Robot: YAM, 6 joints.
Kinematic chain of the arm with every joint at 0, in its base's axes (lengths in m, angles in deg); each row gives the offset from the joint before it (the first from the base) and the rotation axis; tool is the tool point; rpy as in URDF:
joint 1: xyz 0 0 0.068 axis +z
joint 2: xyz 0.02 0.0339 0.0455 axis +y
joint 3: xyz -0.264 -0.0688 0 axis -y
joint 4: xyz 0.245 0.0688 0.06 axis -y
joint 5: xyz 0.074 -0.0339 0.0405 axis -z
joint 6: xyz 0.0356 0 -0.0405 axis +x
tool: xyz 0 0 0 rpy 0 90 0
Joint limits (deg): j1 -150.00..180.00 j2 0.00..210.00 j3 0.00..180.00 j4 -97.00..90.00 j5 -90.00..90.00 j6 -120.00..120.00
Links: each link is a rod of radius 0.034 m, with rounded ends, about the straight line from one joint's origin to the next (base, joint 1, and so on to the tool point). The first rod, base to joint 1, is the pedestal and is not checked.
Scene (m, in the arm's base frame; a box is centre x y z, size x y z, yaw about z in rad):
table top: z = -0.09
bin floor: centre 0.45 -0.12 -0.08 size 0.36 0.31 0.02 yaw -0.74
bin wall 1: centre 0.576 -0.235 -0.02 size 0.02 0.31 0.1 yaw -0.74
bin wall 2: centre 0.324 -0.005 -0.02 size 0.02 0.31 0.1 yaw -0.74
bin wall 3: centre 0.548 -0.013 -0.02 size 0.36 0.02 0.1 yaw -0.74
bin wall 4: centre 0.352 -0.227 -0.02 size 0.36 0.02 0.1 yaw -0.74
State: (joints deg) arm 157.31 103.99 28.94 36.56 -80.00 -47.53
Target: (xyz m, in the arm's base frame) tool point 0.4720 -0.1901 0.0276
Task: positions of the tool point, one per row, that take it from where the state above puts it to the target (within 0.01 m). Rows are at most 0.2 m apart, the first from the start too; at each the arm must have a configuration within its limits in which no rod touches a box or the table.
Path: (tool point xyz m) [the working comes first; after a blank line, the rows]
Joints at the target: 162.07 1.32 171.88 90.00 -90.00 -47.53
Straight joint move there: clear.

1: -0.3077 0.0876 0.2142
2: -0.3011 0.0821 0.3513
3: -0.2356 0.0538 0.4814
4: -0.1186 0.0071 0.5770
5: 0.0322 -0.0497 0.6171
6: 0.1922 -0.1070 0.5913
7: 0.3349 -0.1553 0.5020
8: 0.4373 -0.1872 0.3628
9: 0.4846 -0.1987 0.1961
10: 0.4720 -0.1901 0.0276

